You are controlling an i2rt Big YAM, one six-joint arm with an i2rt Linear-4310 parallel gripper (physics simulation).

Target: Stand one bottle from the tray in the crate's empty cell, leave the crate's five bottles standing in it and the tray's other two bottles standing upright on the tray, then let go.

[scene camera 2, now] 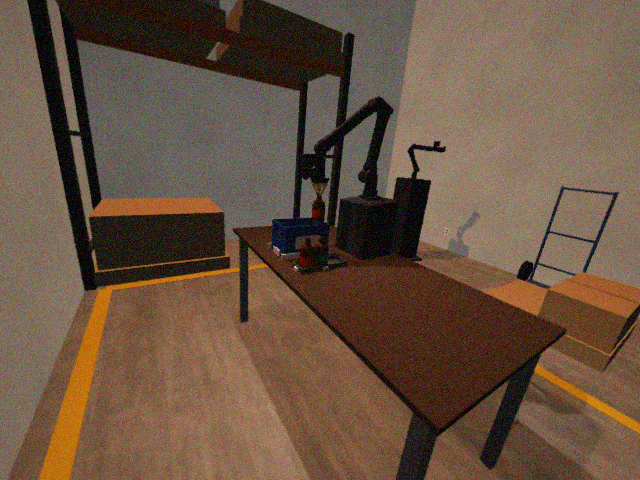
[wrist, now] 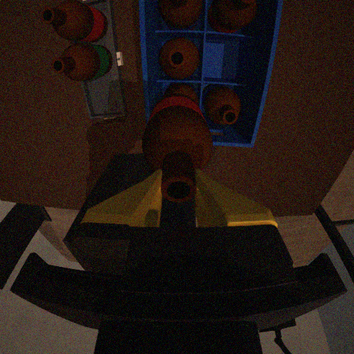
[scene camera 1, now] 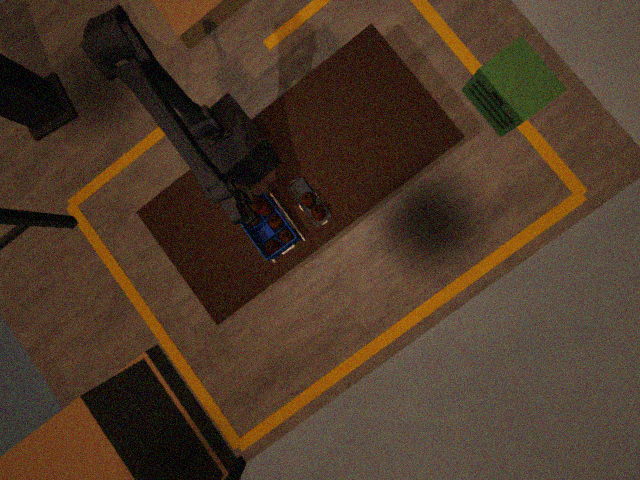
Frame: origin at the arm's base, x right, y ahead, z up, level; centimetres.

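Seen in the pictures: gripper, fingertip midpoint: point(scene camera 2: 319, 196); arm's base, link origin: point(scene camera 2: 369, 198) point(scene camera 1: 215, 132).
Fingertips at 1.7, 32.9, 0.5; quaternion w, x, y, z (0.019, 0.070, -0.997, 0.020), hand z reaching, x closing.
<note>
Offsets run from my fingertips to a thing's top centre, as dx, dy, dz. "spot": to the spot under its first point. Level surfaces: height alone.
My gripper point(scene camera 2: 319, 192) point(wrist: 178, 175) is shut on the neck of a brown bottle with a red band {-0.4, -0.1, +1.6} point(scene camera 2: 317, 208) point(wrist: 177, 137), held upright. In the wrist view it overlaps the near end of the blue crate {+2.3, +8.9, -15.4} point(scene camera 1: 254, 241) point(scene camera 2: 285, 238) point(wrist: 266, 75) and partly hides a crate bottle point(wrist: 180, 91). Its base meets the crate's rim line in scene camera 2; exact clearance is unclear. The crate's five bottles stand in their cells; the empty cell {spot: +6.1, +7.5, -32.1} point(scene camera 1: 266, 229) point(wrist: 215, 60) is the middle one of the right column in the wrist view. A red-banded bottle {-23.0, +14.2, -16.9} point(scene camera 2: 306, 254) point(wrist: 75, 21) and a green-banded bottle point(wrist: 79, 62) stand upright on the grey tray point(wrist: 106, 100).
The tray stands beside the crate on the brown table {dz -32.9} point(scene camera 1: 361, 113) point(scene camera 2: 413, 320), left of it in the wrist view. The arm's dark pedestal point(scene camera 2: 364, 227) stands close behind them. A tall dark stand point(scene camera 2: 412, 217) is beside the pedestal. A rack point(scene camera 2: 345, 77) rises behind the table.
</note>
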